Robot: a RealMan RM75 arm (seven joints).
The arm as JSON. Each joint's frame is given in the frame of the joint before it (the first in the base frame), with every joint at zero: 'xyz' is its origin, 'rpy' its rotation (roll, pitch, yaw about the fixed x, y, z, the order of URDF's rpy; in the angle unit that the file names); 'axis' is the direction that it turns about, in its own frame. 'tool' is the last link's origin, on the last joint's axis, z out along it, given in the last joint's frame.
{
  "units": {
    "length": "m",
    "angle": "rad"
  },
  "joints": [
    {
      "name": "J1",
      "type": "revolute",
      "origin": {
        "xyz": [
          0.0,
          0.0,
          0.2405
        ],
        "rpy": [
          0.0,
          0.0,
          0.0
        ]
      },
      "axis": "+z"
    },
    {
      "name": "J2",
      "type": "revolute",
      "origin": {
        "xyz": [
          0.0,
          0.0,
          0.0
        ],
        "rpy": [
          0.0,
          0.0,
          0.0
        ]
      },
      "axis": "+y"
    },
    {
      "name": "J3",
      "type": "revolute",
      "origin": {
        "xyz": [
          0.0,
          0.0,
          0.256
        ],
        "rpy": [
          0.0,
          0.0,
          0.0
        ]
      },
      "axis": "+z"
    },
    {
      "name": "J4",
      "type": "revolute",
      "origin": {
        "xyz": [
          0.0,
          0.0,
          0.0
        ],
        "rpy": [
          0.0,
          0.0,
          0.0
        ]
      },
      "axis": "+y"
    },
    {
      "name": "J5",
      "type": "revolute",
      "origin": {
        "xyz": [
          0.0,
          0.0,
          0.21
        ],
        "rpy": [
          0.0,
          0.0,
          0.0
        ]
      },
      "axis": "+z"
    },
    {
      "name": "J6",
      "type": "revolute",
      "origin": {
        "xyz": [
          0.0,
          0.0,
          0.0
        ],
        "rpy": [
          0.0,
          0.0,
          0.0
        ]
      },
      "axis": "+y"
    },
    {
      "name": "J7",
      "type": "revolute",
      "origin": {
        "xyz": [
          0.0,
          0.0,
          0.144
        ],
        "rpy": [
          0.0,
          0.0,
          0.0
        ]
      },
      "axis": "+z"
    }
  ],
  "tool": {
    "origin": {
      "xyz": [
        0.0,
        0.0,
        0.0
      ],
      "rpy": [
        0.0,
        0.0,
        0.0
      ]
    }
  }
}
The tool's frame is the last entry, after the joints.
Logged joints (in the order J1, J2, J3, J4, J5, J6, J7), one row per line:
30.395 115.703 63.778 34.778 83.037 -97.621 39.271
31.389 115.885 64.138 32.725 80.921 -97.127 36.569
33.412 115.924 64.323 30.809 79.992 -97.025 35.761
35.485 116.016 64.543 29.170 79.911 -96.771 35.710
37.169 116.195 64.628 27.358 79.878 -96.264 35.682
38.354 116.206 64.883 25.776 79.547 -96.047 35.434
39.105 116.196 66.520 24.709 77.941 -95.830 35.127
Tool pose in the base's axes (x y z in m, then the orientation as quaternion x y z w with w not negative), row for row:
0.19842 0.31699 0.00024 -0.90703 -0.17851 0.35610 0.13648
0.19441 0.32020 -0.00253 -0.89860 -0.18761 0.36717 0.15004
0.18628 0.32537 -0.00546 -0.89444 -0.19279 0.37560 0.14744
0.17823 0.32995 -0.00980 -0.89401 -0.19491 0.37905 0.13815
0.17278 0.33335 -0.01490 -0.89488 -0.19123 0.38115 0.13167
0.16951 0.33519 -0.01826 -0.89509 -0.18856 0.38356 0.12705
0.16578 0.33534 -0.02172 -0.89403 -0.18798 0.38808 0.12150
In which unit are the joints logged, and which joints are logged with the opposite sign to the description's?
The joints are logged in degrees. Opposite sign: J3, J4, J5.
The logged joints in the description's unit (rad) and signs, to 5 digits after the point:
0.53049 2.01940 -1.11314 -0.60699 -1.44927 -1.70381 0.68541
0.54784 2.02257 -1.11942 -0.57116 -1.41234 -1.69519 0.63825
0.58315 2.02326 -1.12265 -0.53772 -1.39612 -1.69341 0.62415
0.61933 2.02486 -1.12649 -0.50911 -1.39471 -1.68897 0.62326
0.64872 2.02799 -1.12797 -0.47749 -1.39413 -1.68012 0.62277
0.66940 2.02818 -1.13242 -0.44988 -1.38836 -1.67634 0.61844
0.68251 2.02800 -1.16099 -0.43125 -1.36033 -1.67255 0.61308

